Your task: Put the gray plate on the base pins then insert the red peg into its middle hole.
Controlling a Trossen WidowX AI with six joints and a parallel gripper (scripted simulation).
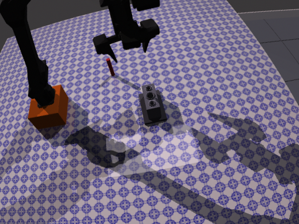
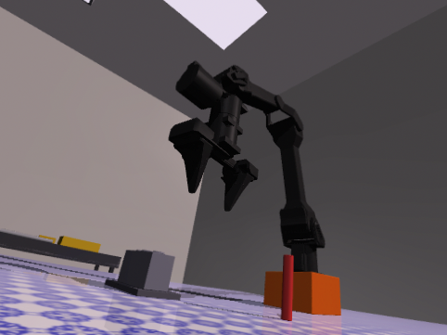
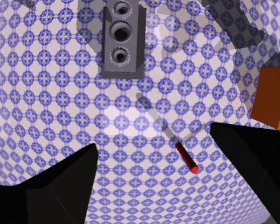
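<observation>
My gripper tip is now 10 cm above the red peg, 9 cm to the right of it and 8 cm past it. From my gripper tip the other things lie so: gray plate: 10 cm to the right, 10 cm below, 3 cm ahead; dark base: 13 cm below, 10 cm to the right, 3 cm ahead.
</observation>
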